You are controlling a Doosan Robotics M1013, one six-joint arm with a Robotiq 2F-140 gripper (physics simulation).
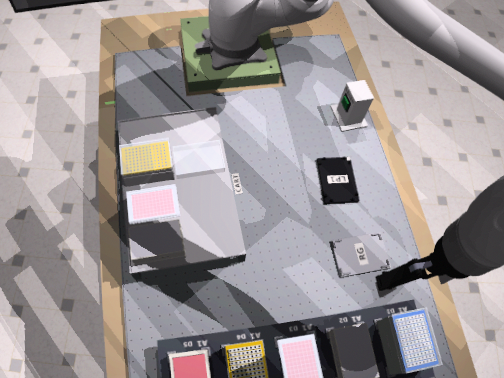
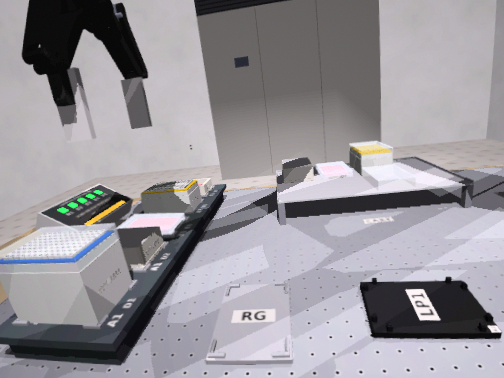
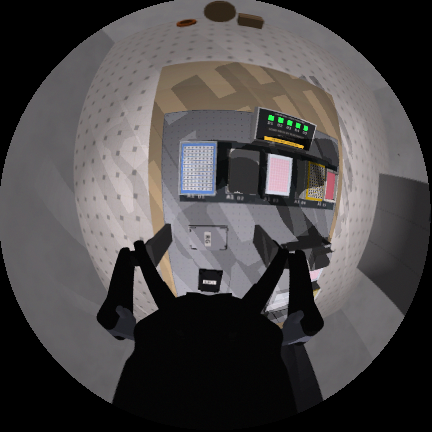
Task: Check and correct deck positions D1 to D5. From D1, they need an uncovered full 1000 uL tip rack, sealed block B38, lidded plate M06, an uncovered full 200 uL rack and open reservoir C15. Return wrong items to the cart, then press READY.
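Pixels of known places: gripper, fingertip midpoint: (image 1: 410,283) (image 2: 117,132) (image 3: 212,233); arm's base, link origin: (image 1: 233,46).
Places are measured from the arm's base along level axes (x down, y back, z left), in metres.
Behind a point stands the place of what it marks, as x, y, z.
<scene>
My gripper (image 2: 106,112) (image 3: 212,233) @[-0.238, -0.908, 0.113] is open and empty, high near the RG plate on the D1 side. A blue-rimmed rack (image 1: 416,340) @[-0.115, -1.019, 0.139] (image 2: 55,247) @[-0.114, -0.997, 0.169] (image 3: 198,167) @[-0.114, -1.016, 0.138] stands at D1; a pale layer shows above its rim, but I cannot tell if it is a cover. A shadowed block (image 1: 353,350) @[-0.053, -0.995, 0.015] (image 2: 142,245) @[-0.049, -0.943, 0.054] (image 3: 244,171) @[-0.053, -1.001, 0.019] is at D2, a pink plate (image 1: 300,357) @[-0.030, -0.973, -0.102] (image 2: 154,223) @[-0.030, -0.975, -0.087] (image 3: 279,174) @[-0.030, -0.990, -0.102] at D3, a yellow-rimmed rack (image 1: 246,362) @[-0.075, -0.952, -0.226] (image 2: 170,195) @[-0.060, -0.960, -0.184] (image 3: 315,181) @[-0.077, -0.972, -0.220] at D4, a red-filled reservoir (image 1: 190,367) @[-0.026, -0.928, -0.346] (image 3: 330,185) @[-0.026, -0.956, -0.362] at D5. Their small codes are unreadable.
The cart (image 1: 210,215) @[-0.021, -0.580, -0.214] holds a yellow rack (image 1: 146,157) @[-0.092, -0.415, -0.340] (image 2: 371,155) @[-0.076, -0.429, -0.279], pink plate (image 1: 152,204) @[-0.038, -0.522, -0.351] (image 2: 334,170) @[-0.038, -0.523, -0.311], shadowed block (image 1: 155,237) @[-0.063, -0.621, -0.358] and clear lid-like piece (image 1: 199,156) @[-0.047, -0.418, -0.205]. RG plate (image 2: 250,340) @[0.031, -0.771, 0.194], black LP1 plate (image 1: 337,192) @[0.028, -0.580, 0.151] (image 2: 450,300) @[0.029, -0.502, 0.170], white device (image 1: 356,105) @[-0.069, -0.369, 0.270] and green-lit panel (image 3: 285,127) @[-0.081, -1.131, -0.113] stand around.
</scene>
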